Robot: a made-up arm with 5 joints.
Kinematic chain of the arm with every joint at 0, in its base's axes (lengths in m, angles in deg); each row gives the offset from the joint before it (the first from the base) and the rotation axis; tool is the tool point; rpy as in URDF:
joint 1: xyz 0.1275 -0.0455 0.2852 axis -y
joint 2: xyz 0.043 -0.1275 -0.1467 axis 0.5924 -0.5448 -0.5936
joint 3: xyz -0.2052 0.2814 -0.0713 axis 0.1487 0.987 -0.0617
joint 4: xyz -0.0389 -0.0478 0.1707 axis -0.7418 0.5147 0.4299
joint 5: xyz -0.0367 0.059 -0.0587 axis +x
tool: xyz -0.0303 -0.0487 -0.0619 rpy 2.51 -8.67 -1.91
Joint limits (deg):
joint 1: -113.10..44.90
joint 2: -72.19..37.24
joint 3: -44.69..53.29
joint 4: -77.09..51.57
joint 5: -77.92..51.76
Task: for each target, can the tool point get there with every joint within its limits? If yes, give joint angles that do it. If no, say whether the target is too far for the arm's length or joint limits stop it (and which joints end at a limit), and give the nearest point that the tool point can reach.
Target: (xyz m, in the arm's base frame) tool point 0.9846 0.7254 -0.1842
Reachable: no: too far | nearest point 0.2197 0.2337 0.0456 | short by 0.938 m
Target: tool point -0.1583 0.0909 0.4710
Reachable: yes | joints -60.76 -6.29 -33.96 -60.81 -65.31
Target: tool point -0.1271 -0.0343 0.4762
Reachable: yes | joints -54.79 -25.93 5.11 1.35 -26.13
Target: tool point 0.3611 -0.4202 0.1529
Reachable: no: joint limits stop it (at a limit: joint 1, joint 2, joint 4) | nearest point 0.3153 -0.2098 0.4999 | short by 0.408 m
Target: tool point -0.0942 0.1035 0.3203
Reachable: yes | joints -31.00 22.21 5.24 -11.26 -68.09
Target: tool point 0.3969 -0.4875 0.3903
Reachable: no: joint limits stop it (at a limit: joint 1, joint 2, joint 3, joint 4) | nearest point 0.2969 -0.2830 0.5424 | short by 0.274 m
